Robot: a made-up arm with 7 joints.
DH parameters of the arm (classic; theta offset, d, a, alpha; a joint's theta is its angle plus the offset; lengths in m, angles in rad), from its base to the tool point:
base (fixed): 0 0.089 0 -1.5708
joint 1: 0 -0.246 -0.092 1.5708
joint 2: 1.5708 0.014 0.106 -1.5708
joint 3: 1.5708 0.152 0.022 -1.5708
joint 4: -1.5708 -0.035 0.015 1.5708
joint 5: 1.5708 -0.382 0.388 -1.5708
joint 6: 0 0.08 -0.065 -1.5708
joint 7: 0.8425 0 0.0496 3.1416
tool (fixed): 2.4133 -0.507 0 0
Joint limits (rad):
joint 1: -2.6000..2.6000
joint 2: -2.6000..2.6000
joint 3: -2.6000..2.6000
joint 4: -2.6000..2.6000
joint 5: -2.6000..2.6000
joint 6: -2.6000..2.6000
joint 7: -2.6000..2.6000
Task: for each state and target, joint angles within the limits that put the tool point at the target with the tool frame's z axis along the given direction. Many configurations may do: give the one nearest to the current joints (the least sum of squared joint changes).
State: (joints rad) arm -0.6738 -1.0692 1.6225 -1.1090 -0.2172 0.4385 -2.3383
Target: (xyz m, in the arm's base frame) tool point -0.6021 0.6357 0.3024 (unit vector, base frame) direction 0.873 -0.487 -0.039
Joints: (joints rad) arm -0.2084 -1.0587 2.2484 -1.1836 -0.8739 0.2236 -2.2280
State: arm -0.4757 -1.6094 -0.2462 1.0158 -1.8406 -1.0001 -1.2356
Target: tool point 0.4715 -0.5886 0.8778 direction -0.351 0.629 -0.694
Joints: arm -1.3116 -1.3436 -0.7776 1.3602 -2.2883 -0.4978 -1.3379
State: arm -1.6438 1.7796 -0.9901 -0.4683 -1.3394 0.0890 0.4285
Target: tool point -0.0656 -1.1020 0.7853 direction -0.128 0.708 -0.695
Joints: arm -2.0418 2.4004 -0.4399 -0.8479 -1.3636 -0.2614 0.4305
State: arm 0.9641 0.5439 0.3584 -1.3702 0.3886 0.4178 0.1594
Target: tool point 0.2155 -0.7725 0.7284 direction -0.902 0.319 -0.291
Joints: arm 1.8142 0.9943 -0.2799 -1.5373 1.0066 1.0287 0.3322
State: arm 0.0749 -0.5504 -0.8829 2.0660 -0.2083 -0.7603 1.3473
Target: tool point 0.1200 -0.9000 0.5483 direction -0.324 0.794 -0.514
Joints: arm -0.3644 -0.3401 -0.1692 2.1055 0.0502 -0.5438 1.4565
